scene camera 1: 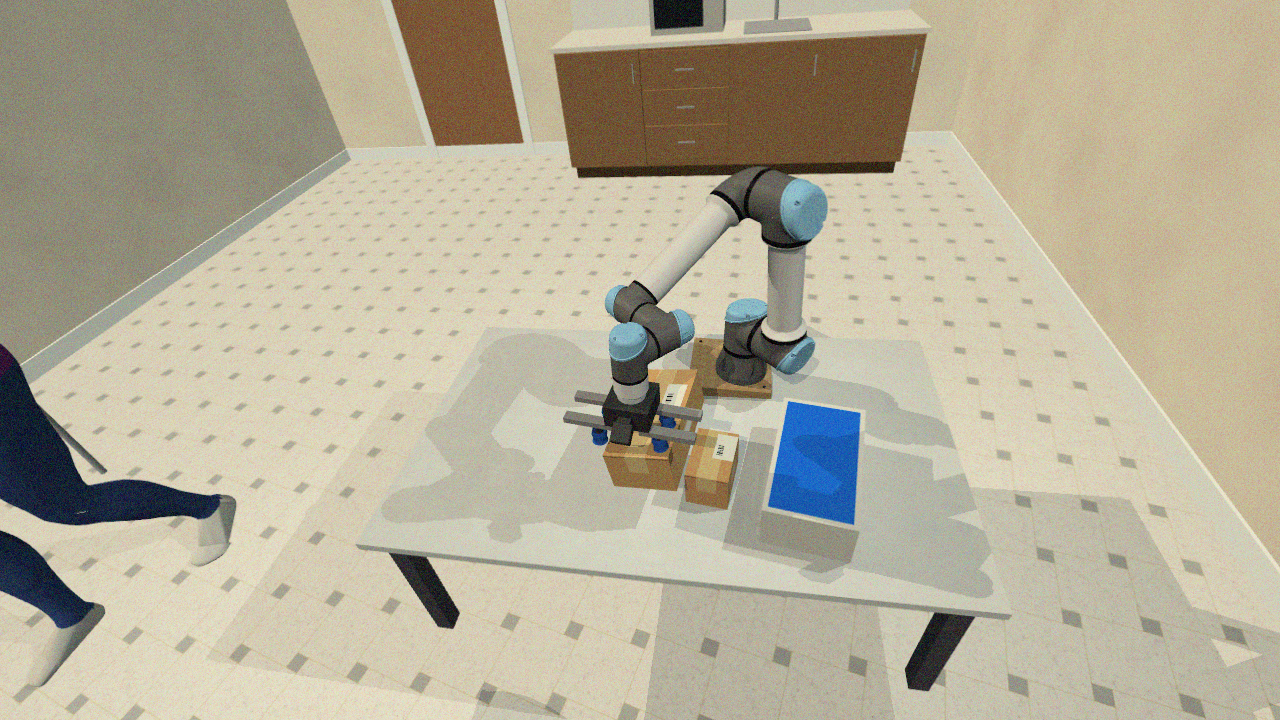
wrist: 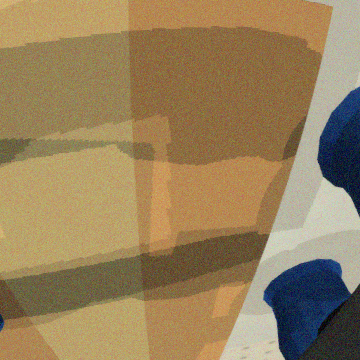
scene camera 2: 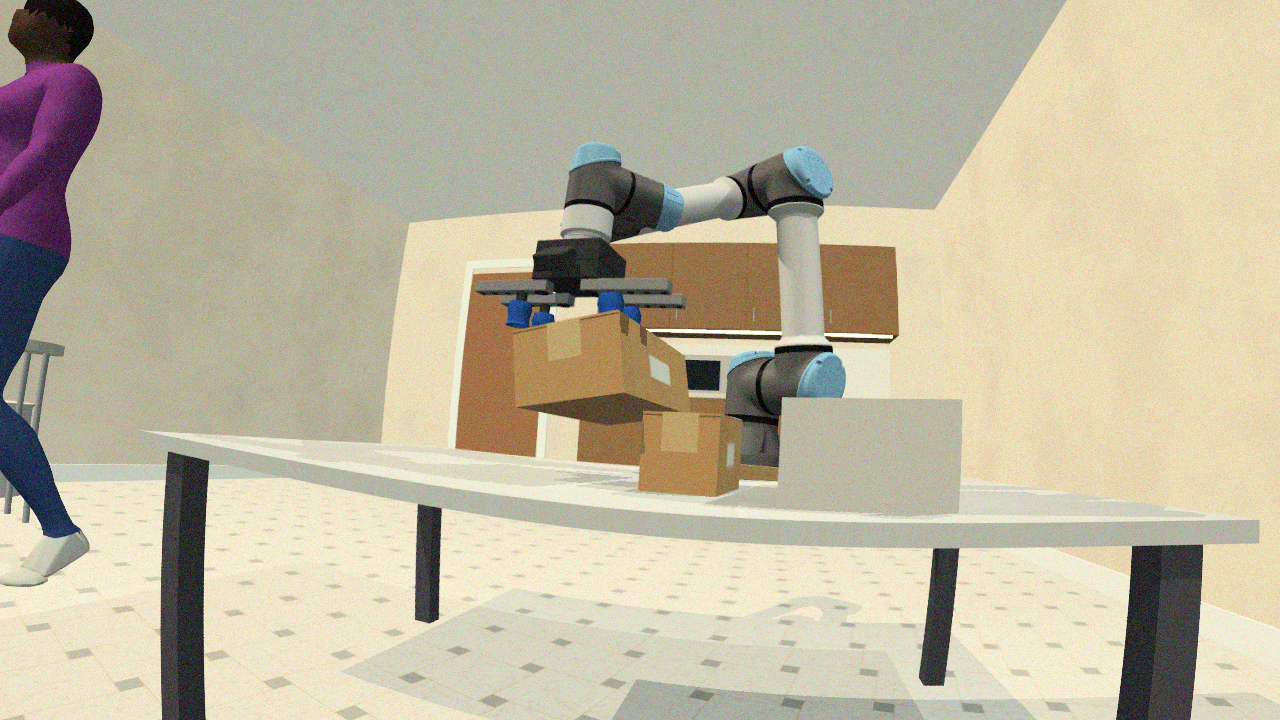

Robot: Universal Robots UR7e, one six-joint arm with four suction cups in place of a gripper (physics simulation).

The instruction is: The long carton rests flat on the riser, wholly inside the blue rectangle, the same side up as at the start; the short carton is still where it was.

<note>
My suction head [scene camera 2: 608, 301] carries a long carton [scene camera 2: 605, 368]; nothing else touches it. A short carton [scene camera 2: 687, 453] rests on the table.
The long carton is seen too in scene camera 1 [scene camera 1: 636, 466] and in the wrist view [wrist: 152, 152]. The short carton shows as well in scene camera 1 [scene camera 1: 709, 476]. My suction head shows as well in the wrist view [wrist: 301, 297]. The wrist view does not show the short carton: it is out of frame.
</note>
